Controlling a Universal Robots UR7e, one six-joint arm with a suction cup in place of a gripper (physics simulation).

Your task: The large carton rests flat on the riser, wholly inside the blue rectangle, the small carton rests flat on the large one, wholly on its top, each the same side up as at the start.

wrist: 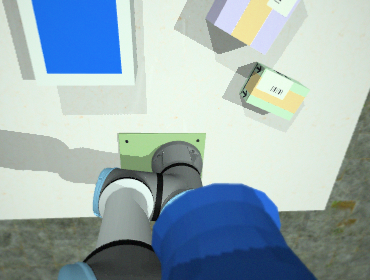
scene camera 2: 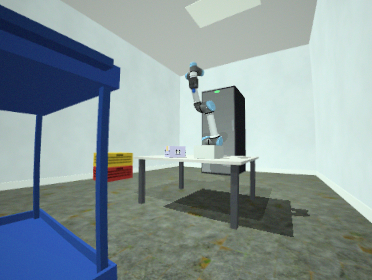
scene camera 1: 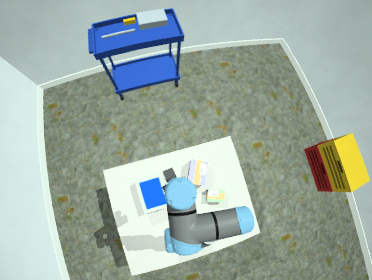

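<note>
The large carton point(scene camera 1: 198, 172) point(scene camera 2: 177, 151) point(wrist: 250, 22), lilac with an orange band and a white label, rests on the table beside the riser. The small carton point(scene camera 1: 215, 196) point(wrist: 277, 95), pale green with an orange band and a label, rests on the table near it, apart from it. The white riser point(scene camera 2: 208, 151) point(wrist: 127, 45) bears the blue rectangle point(scene camera 1: 152, 193) point(wrist: 77, 37), which shows bare. My suction gripper point(scene camera 2: 193, 91) point(wrist: 216, 200) is open, high above the table, with no carton on it. In scene camera 1 the wrist hides the cup.
The arm's green base plate point(wrist: 135, 150) is fixed on the white table point(scene camera 1: 220, 150) point(wrist: 280, 170). A blue cart point(scene camera 1: 140, 47) point(scene camera 2: 103, 175) stands away from the table. Yellow and red crates point(scene camera 1: 350, 162) point(scene camera 2: 113, 166) and a black cabinet point(scene camera 2: 225, 125) stand beyond it.
</note>
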